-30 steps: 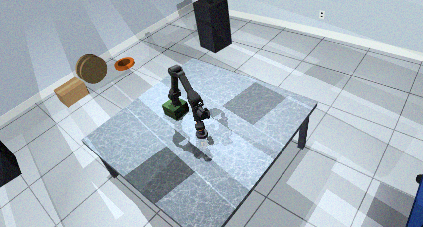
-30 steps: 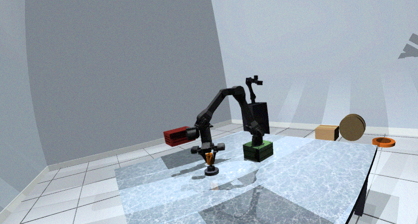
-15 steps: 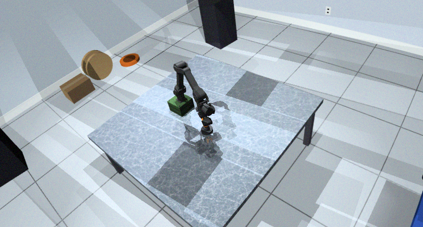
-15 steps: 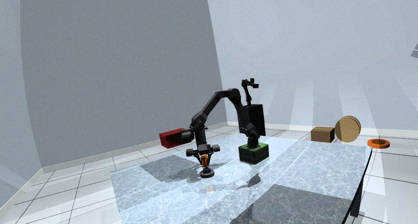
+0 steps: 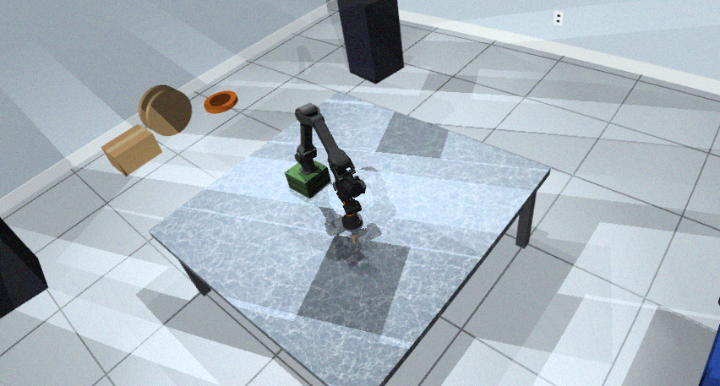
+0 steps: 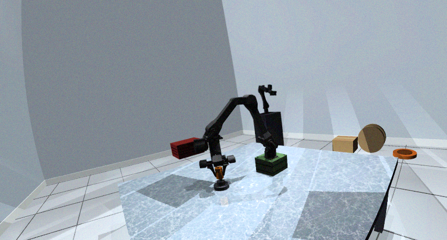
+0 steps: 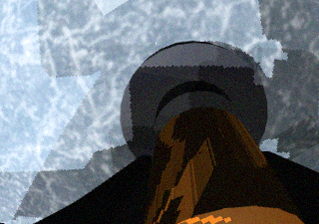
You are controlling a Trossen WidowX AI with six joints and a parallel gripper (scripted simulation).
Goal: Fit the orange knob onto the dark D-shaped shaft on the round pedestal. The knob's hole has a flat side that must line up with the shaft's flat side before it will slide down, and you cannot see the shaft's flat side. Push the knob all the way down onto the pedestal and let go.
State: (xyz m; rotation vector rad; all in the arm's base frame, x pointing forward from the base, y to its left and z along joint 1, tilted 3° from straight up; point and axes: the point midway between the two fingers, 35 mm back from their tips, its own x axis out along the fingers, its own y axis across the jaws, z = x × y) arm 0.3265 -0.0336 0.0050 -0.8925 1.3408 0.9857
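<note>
My gripper tip is now 2 cm below the orange knob. Round my gripper tip: round dark pedestal: 4 cm below.
</note>
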